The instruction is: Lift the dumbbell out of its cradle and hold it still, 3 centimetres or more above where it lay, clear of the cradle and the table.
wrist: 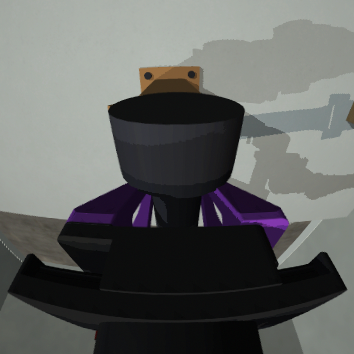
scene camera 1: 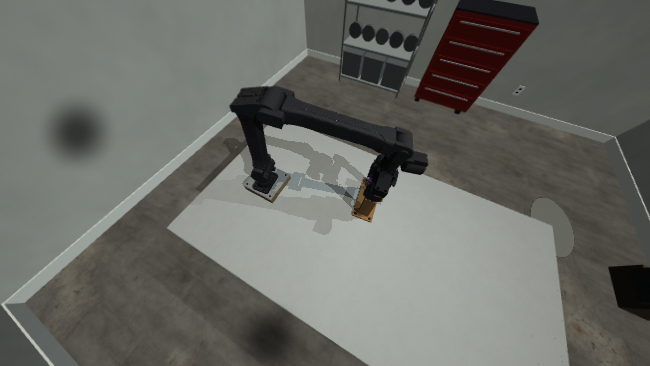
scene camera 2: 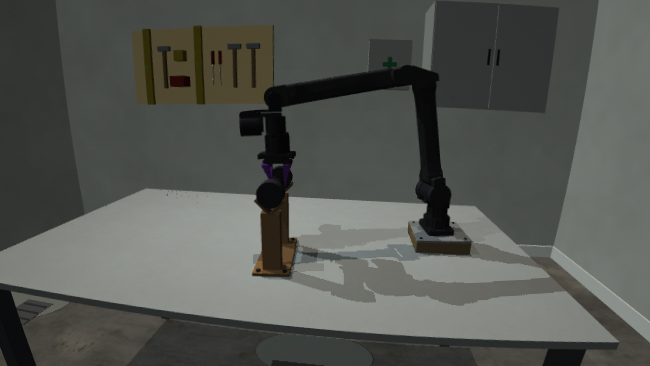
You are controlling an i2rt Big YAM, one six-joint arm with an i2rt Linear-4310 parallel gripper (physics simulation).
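Places are measured from the arm's base along level axes (x ahead, y down, z left), in metres.
Where they show: arm's base, origin of its link: (scene camera 1: pixel 266 182) (scene camera 2: pixel 435 228).
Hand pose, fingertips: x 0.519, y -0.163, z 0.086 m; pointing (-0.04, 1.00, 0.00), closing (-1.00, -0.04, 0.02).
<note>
Each offset is from my fingertips to the top centre of the thing. Level surfaces: height alone.
The black dumbbell @[dx +0.001, dy -0.051, dz +0.040 m] (scene camera 1: pixel 374 196) (scene camera 2: pixel 270 194) (wrist: pixel 175 157) lies level in the V-shaped tops of the orange-brown cradle @[dx +0.003, dy -0.001, dz +0.041 m] (scene camera 1: pixel 364 213) (scene camera 2: pixel 271 240) (wrist: pixel 170 72). Its near head rests in the front V in scene camera 2. My gripper (scene camera 1: pixel 371 182) (scene camera 2: pixel 278 181) (wrist: pixel 176 174) points down over the dumbbell's middle. Its purple fingers are shut on the handle, one on each side, behind the near head in the wrist view. The far head is partly hidden by a finger in scene camera 2, and the gripper body hides much of the handle in the wrist view.
The cradle's two posts stand on a flat base plate on the white table @[dy +0.207 m] (scene camera 1: pixel 450 280) (scene camera 2: pixel 165 260). The arm's base block (scene camera 1: pixel 273 197) (scene camera 2: pixel 442 247) stands beside the cradle on the same table. A red drawer cabinet (scene camera 1: pixel 475 60) stands on the floor beyond the table.
</note>
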